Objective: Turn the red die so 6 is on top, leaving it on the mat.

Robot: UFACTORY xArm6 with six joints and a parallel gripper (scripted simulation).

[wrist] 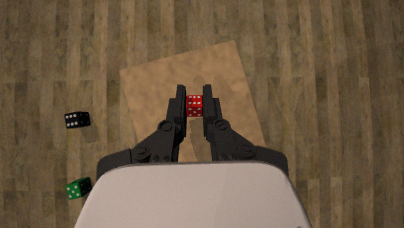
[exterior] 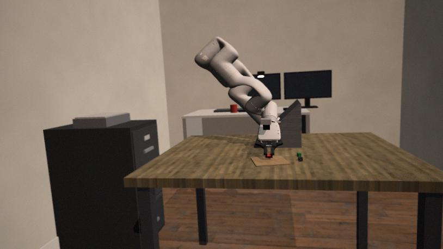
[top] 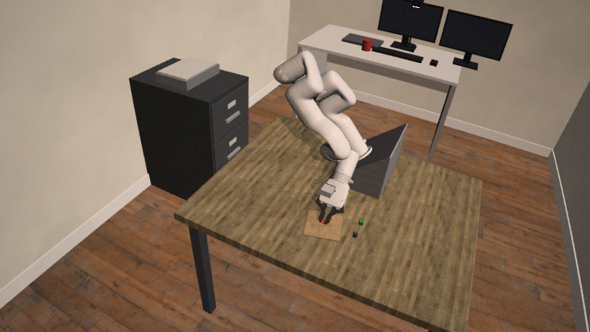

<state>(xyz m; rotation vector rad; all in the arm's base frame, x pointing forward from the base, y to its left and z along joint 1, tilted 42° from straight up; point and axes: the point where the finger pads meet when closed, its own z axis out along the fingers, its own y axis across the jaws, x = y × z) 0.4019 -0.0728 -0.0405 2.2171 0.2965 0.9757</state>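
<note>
The tan mat is 4 cm below my hand. From my hand the other things lie so: red die (1 cm ahead, 1 cm below); then black die (13 cm to the left, 3 cm below); then green die (7 cm behind, 13 cm to the left, 3 cm below).
</note>
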